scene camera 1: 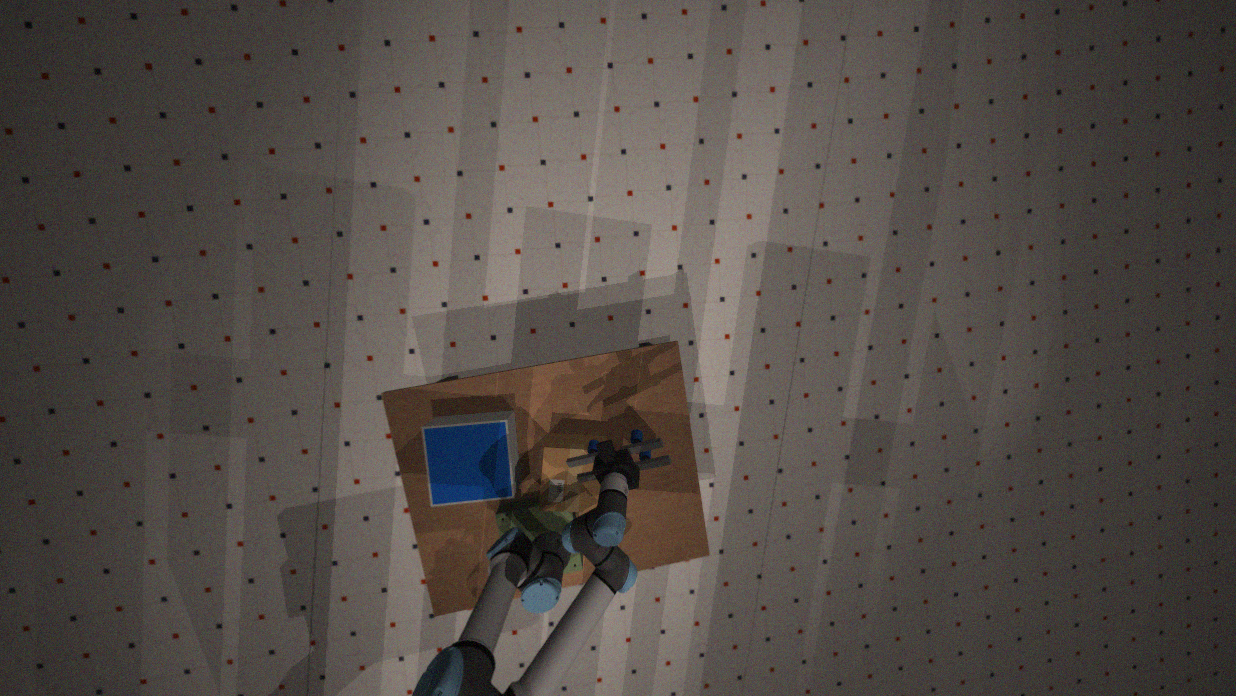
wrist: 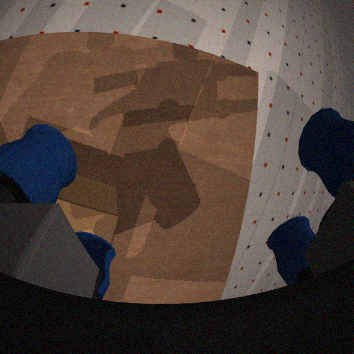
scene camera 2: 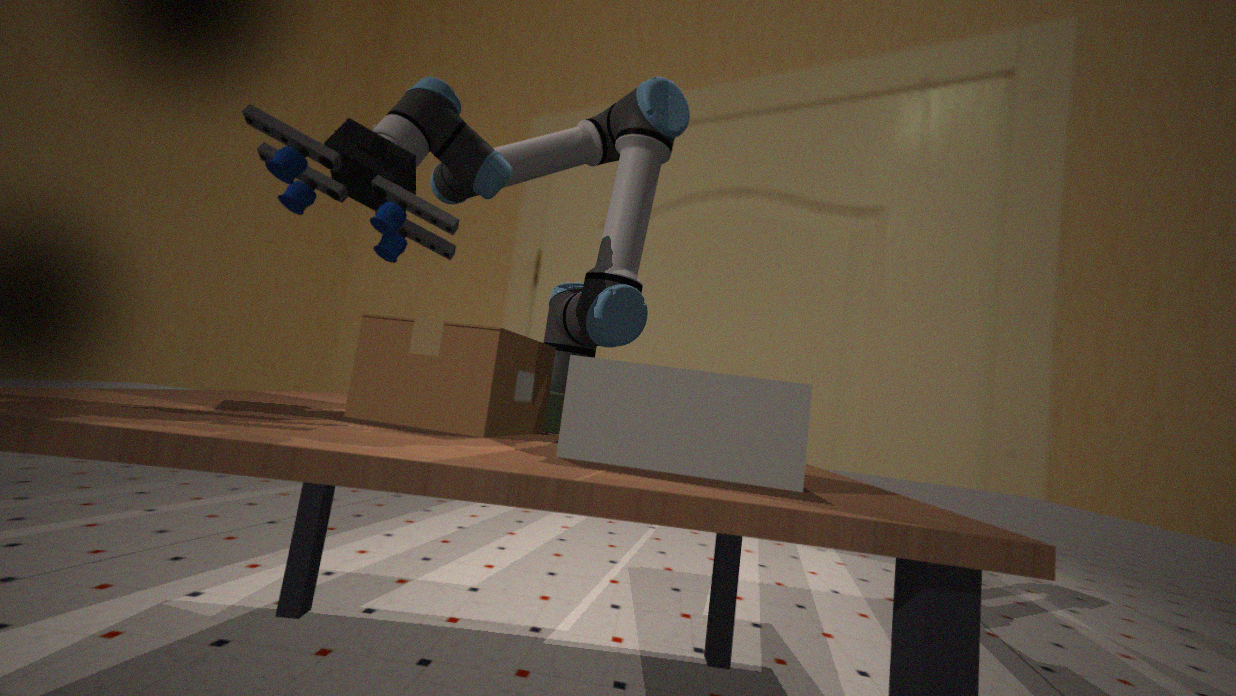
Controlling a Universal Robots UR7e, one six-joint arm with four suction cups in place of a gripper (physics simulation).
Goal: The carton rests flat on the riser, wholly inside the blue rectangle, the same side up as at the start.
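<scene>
The brown carton point(scene camera 1: 560, 458) point(scene camera 2: 423, 389) point(wrist: 92, 198) stands flat on the table, beside the riser and apart from it; tape shows on its top edge and a pale label on one side. The white riser point(scene camera 1: 515, 449) point(scene camera 2: 687, 423) carries the blue rectangle point(scene camera 1: 467, 462) on its top, and no carton is on it. The rectangle does not show in scene camera 2. My gripper point(scene camera 1: 616, 446) point(scene camera 2: 341, 205) point(wrist: 189, 200) is open, with nothing on its four blue cups. It hangs tilted above the carton's level, off to the side away from the riser. The arm hides part of the carton in scene camera 1.
The wooden table point(scene camera 1: 666, 527) point(scene camera 2: 951, 529) point(wrist: 220, 165) bears the carton and riser; its edge shows beyond the cups in the wrist view. A green plate point(scene camera 1: 576, 561) point(scene camera 2: 553, 415) lies by the arm's base. Shadows of the arm cross the table.
</scene>
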